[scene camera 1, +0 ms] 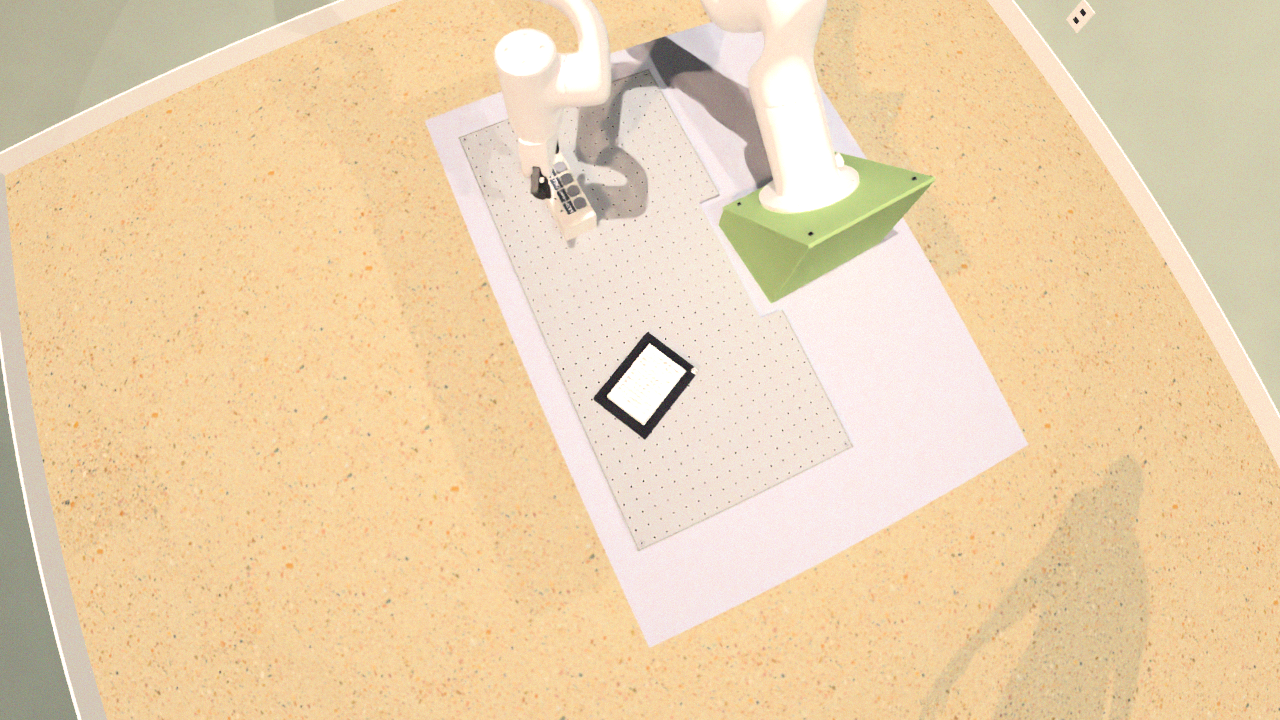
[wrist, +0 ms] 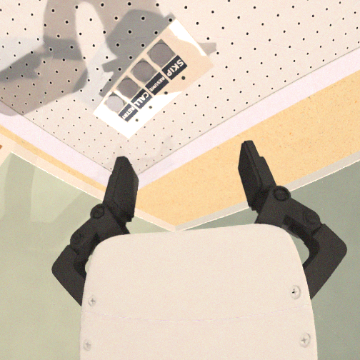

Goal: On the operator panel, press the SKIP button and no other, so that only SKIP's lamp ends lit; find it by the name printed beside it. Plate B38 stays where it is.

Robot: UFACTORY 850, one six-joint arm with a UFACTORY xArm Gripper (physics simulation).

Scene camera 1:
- my gripper: 546,174
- operator panel: 572,222
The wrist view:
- my gripper: 184,160
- operator panel: 188,62
